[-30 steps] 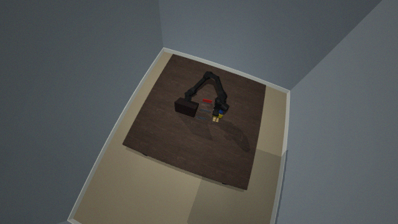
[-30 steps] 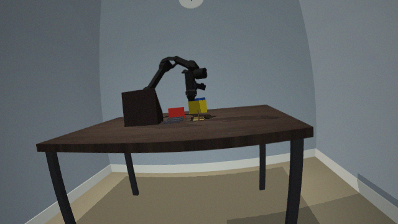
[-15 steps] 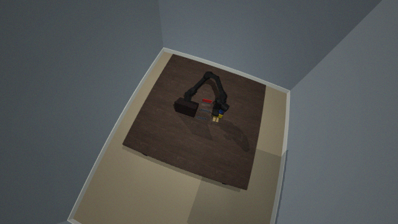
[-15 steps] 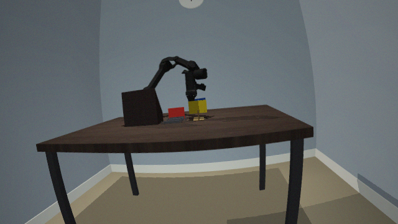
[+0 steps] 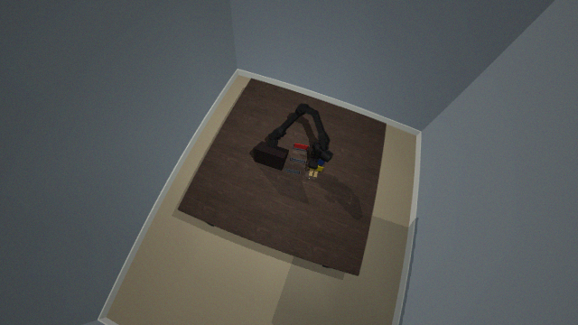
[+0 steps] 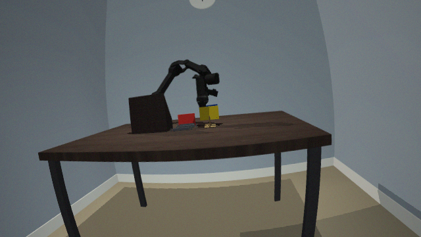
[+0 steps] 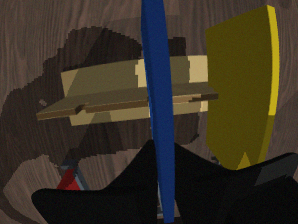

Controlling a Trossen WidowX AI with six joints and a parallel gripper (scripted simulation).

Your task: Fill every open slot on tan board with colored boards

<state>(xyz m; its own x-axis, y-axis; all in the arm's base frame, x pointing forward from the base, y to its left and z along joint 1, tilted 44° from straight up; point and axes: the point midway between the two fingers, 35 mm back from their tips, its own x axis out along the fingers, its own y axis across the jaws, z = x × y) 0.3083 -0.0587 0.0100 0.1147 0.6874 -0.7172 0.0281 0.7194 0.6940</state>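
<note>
The blue board is 3 cm ahead of my gripper tip. The rest, counted from my gripper tip: red board 11 cm to the left, 10 cm behind, 4 cm below; yellow board 5 cm to the right, 3 cm ahead, 1 cm below; tan board 4 cm below, 3 cm ahead.
</note>
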